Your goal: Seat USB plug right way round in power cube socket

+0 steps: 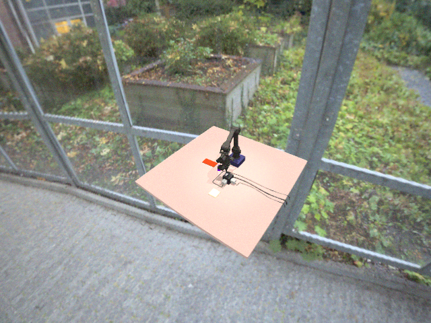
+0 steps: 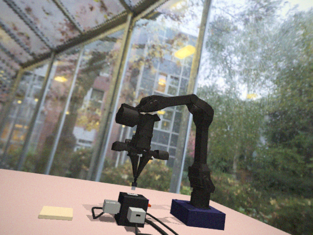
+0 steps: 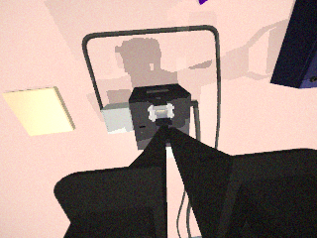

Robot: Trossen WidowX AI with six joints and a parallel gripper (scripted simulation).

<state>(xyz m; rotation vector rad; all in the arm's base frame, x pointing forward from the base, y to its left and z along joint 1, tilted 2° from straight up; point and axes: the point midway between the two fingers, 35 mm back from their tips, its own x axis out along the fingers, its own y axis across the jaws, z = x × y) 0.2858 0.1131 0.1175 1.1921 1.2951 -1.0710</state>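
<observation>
Right now my gripper tip is 20 mm above the grey USB plug. The rest, counted from my gripper tip: purple block 70 mm behind, 150 mm to the right, 110 mm below; then pale yellow pad 200 mm ahead, 40 mm to the left, 120 mm below; then socket 60 mm below.
</observation>
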